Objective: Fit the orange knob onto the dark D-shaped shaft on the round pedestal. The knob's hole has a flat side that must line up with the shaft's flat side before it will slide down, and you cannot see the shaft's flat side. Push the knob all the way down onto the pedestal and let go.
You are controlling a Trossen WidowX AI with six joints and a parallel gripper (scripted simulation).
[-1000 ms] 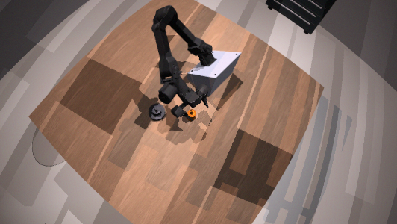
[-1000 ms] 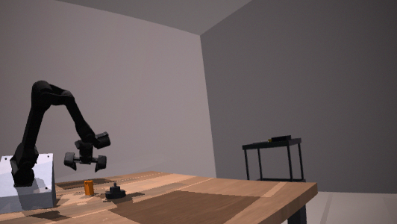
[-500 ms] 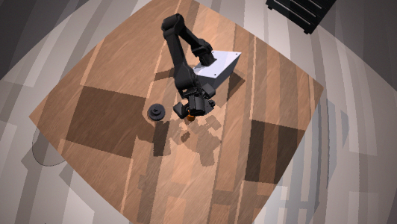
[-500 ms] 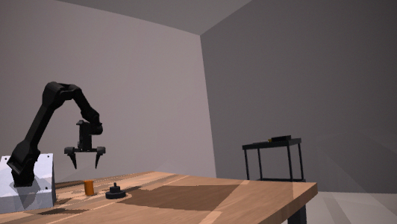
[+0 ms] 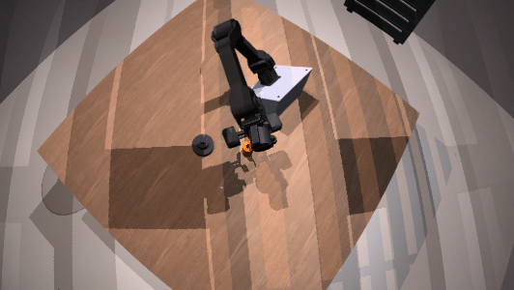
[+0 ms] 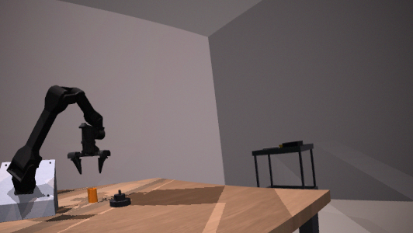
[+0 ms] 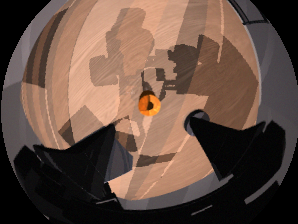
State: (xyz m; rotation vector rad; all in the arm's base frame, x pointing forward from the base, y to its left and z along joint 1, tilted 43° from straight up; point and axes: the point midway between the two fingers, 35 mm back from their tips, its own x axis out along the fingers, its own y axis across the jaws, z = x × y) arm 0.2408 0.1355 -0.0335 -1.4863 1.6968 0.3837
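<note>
Now: gripper tip 100 mm above the orange knob. From my gripper tip the other things lie so: round pedestal (130 mm to the right, 110 mm ahead, 100 mm below).
</note>
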